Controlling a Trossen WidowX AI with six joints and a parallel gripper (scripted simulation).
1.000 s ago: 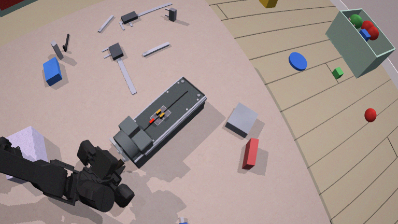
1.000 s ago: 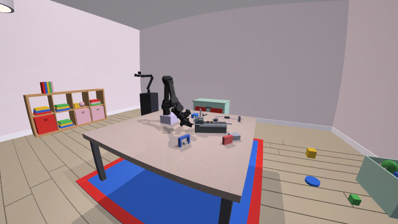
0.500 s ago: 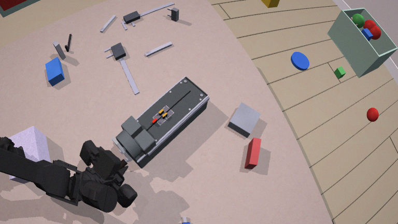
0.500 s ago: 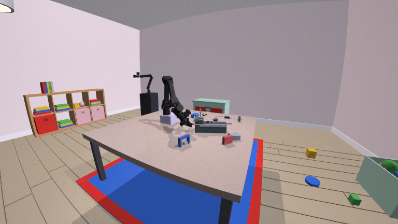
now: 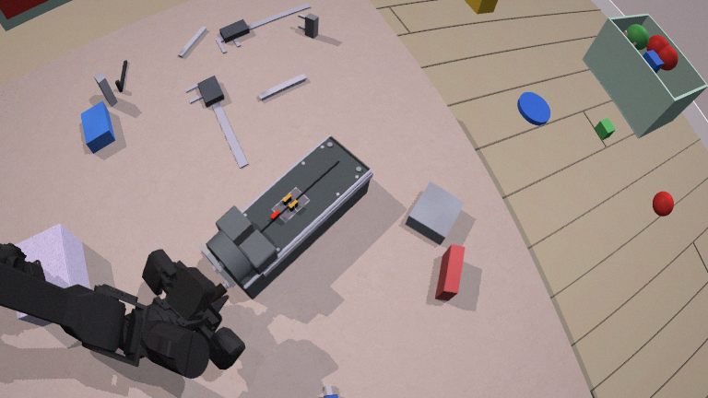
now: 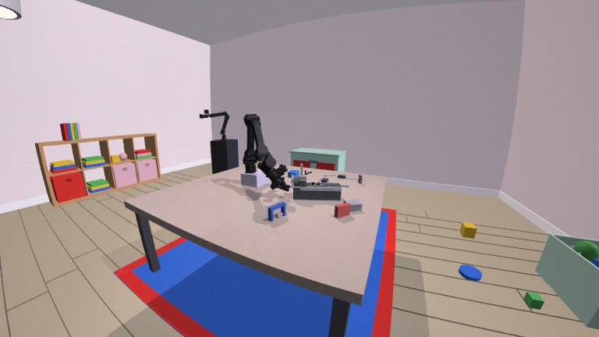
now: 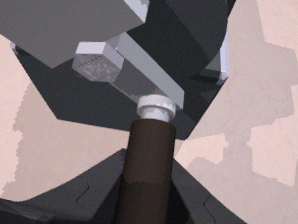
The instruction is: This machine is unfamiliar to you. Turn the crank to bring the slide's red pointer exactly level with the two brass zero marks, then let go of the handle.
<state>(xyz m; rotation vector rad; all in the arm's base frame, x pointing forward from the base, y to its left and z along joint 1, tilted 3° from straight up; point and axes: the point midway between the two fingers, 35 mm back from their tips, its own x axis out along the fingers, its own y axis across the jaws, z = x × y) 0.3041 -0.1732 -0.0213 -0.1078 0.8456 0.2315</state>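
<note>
Now: gripper tip 130 mm short of the red pointer, 50 mm to the right of it and 40 mm below it. Also, from my gripper tip: dark brown crank handle (20 mm behind, 20 mm above); then red block (310 mm ahead, 150 mm to the right, 20 mm below); then grey block (350 mm ahead, 50 mm to the right, 30 mm below).
</note>
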